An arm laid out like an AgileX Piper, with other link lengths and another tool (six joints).
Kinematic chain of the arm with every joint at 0, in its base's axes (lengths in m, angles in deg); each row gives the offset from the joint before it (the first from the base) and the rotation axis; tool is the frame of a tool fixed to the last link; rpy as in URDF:
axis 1: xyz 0 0 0.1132 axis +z
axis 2: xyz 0 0 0 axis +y
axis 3: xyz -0.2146 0 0.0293 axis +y
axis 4: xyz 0.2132 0 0.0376 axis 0.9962 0 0.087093
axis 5: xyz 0 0 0 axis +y
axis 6: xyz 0.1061 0 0.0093 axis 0.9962 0 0.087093
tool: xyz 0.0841 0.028 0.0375 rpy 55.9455 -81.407 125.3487
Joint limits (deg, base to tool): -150..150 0..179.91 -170..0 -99.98..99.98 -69.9..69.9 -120..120
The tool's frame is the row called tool.
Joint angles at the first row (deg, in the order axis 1, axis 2, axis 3, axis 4, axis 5, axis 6):
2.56 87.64 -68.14 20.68 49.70 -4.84
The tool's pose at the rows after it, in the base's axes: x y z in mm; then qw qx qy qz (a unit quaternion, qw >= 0):
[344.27, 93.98, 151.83, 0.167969, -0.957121, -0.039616, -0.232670]
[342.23, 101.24, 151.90, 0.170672, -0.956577, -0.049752, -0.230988]
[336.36, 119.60, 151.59, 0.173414, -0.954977, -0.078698, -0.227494]
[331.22, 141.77, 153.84, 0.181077, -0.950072, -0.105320, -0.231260]
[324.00, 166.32, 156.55, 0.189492, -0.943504, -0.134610, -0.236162]
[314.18, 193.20, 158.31, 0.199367, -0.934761, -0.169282, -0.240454]
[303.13, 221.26, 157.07, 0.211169, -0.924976, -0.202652, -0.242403]
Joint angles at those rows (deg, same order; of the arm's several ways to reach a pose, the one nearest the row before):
2.56 87.64 -68.13 22.65 49.70 -5.59
3.75 87.64 -68.14 22.71 49.70 -5.63
7.03 87.64 -68.14 22.24 49.52 -5.63
10.98 87.64 -68.14 22.25 48.26 -5.15
15.47 87.64 -68.14 22.11 46.70 -4.47
20.32 87.92 -68.14 22.19 44.89 -4.34
25.33 88.91 -68.13 22.60 42.56 -4.33

